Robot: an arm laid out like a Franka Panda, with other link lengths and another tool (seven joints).
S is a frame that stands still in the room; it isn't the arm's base.
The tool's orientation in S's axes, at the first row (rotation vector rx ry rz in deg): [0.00 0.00 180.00]
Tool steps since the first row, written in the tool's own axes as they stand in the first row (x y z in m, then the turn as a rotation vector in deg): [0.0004 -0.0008 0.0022 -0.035 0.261 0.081]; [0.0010 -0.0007 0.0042 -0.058 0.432 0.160]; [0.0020 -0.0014 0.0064 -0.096 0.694 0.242]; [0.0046 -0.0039 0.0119 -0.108 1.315 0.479]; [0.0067 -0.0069 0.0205 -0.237 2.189 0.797]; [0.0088 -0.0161 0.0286 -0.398 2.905 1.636]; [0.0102 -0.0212 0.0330 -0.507 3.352 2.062]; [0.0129 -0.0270 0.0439 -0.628 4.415 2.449]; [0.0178 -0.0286 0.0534 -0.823 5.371 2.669]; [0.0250 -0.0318 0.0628 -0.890 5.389 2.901]
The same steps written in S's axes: [-0.0004 0.0008 0.0022 0.035 -0.261 0.081]; [-0.0010 0.0007 0.0042 0.058 -0.432 0.160]; [-0.0020 0.0014 0.0064 0.096 -0.694 0.242]; [-0.0046 0.0039 0.0119 0.108 -1.315 0.479]; [-0.0067 0.0069 0.0205 0.237 -2.189 0.797]; [-0.0088 0.0161 0.0286 0.398 -2.905 1.636]; [-0.0102 0.0212 0.0330 0.507 -3.352 2.062]; [-0.0129 0.0270 0.0439 0.628 -4.415 2.449]; [-0.0178 0.0286 0.0534 0.823 -5.371 2.669]; [-0.0250 0.0318 0.0628 0.890 -5.389 2.901]
